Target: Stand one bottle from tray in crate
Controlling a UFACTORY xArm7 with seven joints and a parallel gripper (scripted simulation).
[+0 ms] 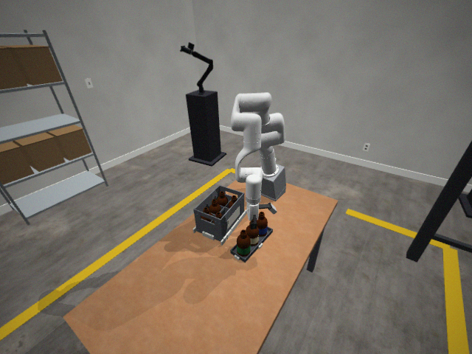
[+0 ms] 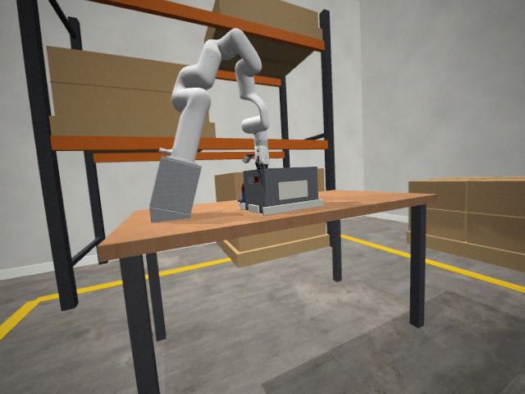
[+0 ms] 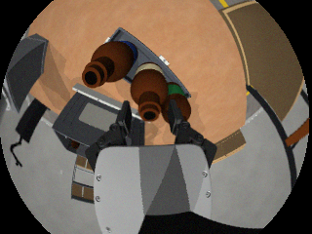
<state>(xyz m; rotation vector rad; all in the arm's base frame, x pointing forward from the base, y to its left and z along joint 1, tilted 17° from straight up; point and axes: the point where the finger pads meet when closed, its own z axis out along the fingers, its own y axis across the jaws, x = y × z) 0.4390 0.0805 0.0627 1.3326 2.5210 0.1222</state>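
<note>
My gripper is now 7 cm above the bottle. Round my hand: crate 24 cm to the right, 8 cm below, 6 cm behind; dark tray 15 cm below.
</note>
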